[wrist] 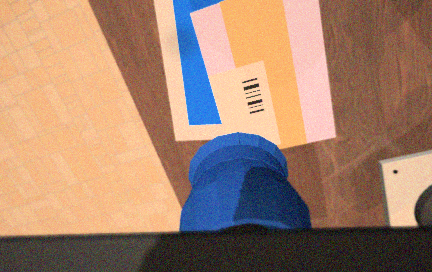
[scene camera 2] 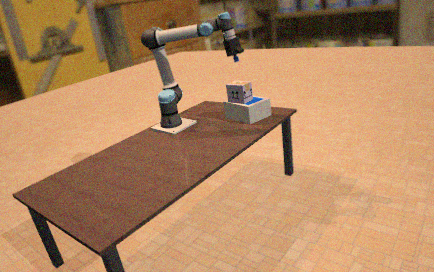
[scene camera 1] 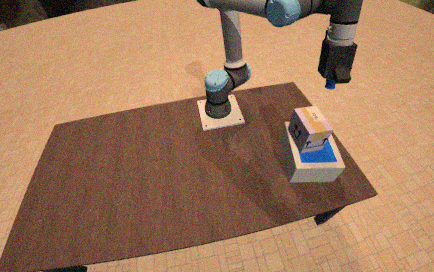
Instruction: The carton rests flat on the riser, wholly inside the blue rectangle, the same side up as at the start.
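Pixels of known places: end effector, tool point: (wrist: 237,176) (scene camera 2: 236,61) (scene camera 1: 329,86); arm's base, origin of the base link: (scene camera 2: 171,124) (scene camera 1: 218,109).
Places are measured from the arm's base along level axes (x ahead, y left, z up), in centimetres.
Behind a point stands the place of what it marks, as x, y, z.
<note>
The carton (scene camera 1: 311,131) @[38.9, 34.4, 22.3] (scene camera 2: 239,93) @[37.0, 32.8, 16.8] (wrist: 270,45) @[35.2, 36.8, 22.3] stands upright on the riser (scene camera 1: 315,175) @[47.2, 39.6, 4.1] (scene camera 2: 247,114) @[45.0, 30.1, 4.5] (wrist: 176,100) @[29.1, 49.7, 9.9], its side arrows pointing up and its taped, labelled face on top. It looks flat and is turned a little against the riser. The blue rectangle (scene camera 1: 320,154) @[40.9, 41.7, 9.9] (scene camera 2: 255,100) @[41.6, 42.2, 9.9] (wrist: 200,107) @[27.7, 46.2, 9.9] shows in front of the carton in scene camera 1. The carton's rear left part appears to reach past the blue onto the riser's pale rim; its far lower edges are hidden. My suction gripper (scene camera 1: 330,85) (scene camera 2: 236,59) (wrist: 239,147) is open, well above the carton and apart from it.
The riser stands near one end of the brown table (scene camera 1: 150,175) @[40.7, -31.9, -2.1] (scene camera 2: 125,180) @[43.8, -57.9, -2.1] (wrist: 370,65) @[29.4, 17.4, -2.1], close to its edge. The arm's pale base plate (scene camera 1: 205,122) @[9.8, -7.0, -0.5] (scene camera 2: 186,127) @[12.4, 3.7, -1.4] (wrist: 402,195) @[3.2, 10.0, -0.2] is on the table, to the left of the riser in scene camera 1.
</note>
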